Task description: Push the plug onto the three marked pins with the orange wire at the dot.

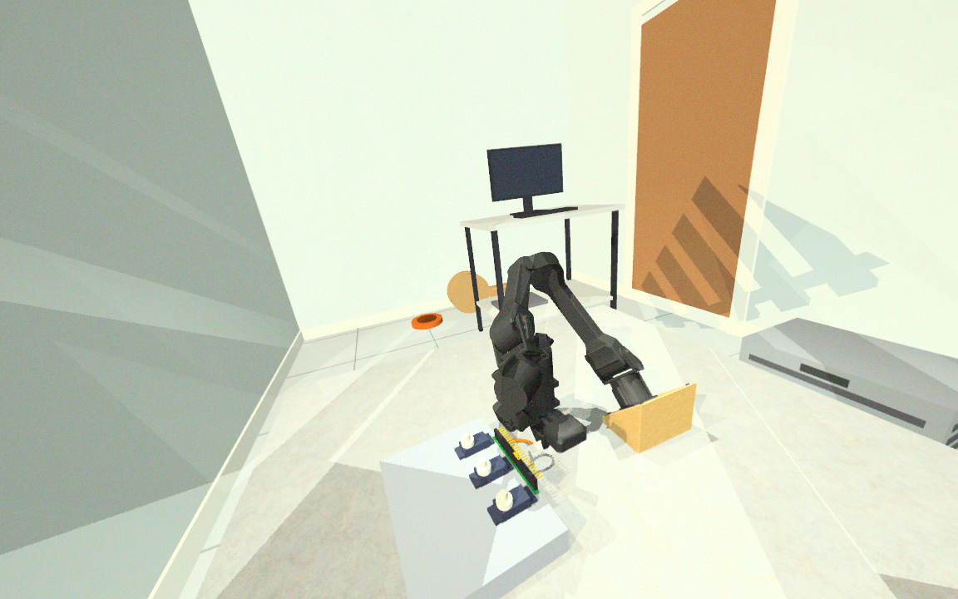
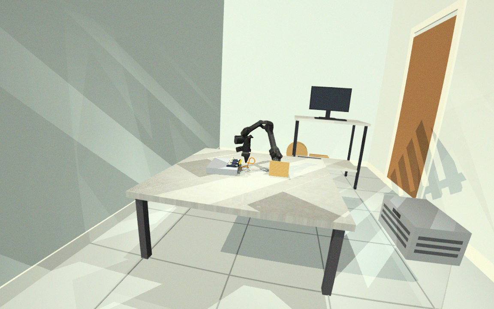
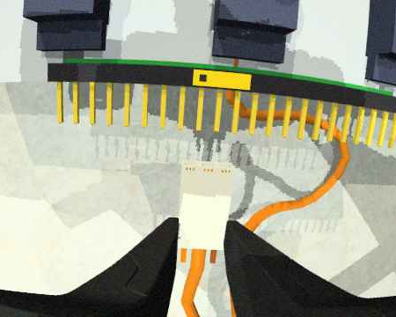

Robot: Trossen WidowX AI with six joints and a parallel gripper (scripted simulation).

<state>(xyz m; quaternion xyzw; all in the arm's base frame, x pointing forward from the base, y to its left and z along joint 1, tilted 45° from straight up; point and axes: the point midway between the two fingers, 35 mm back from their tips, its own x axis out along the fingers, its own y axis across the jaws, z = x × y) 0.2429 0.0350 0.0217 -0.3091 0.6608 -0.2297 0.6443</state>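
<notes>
Now: the yellow band 60 mm ahead of my gripper tip. Also, from my gripper tip: holder block (220 mm ahead, 10 mm to the left, 50 mm below); then black pin header (60 mm ahead, 10 mm to the right, 10 mm below).
</notes>
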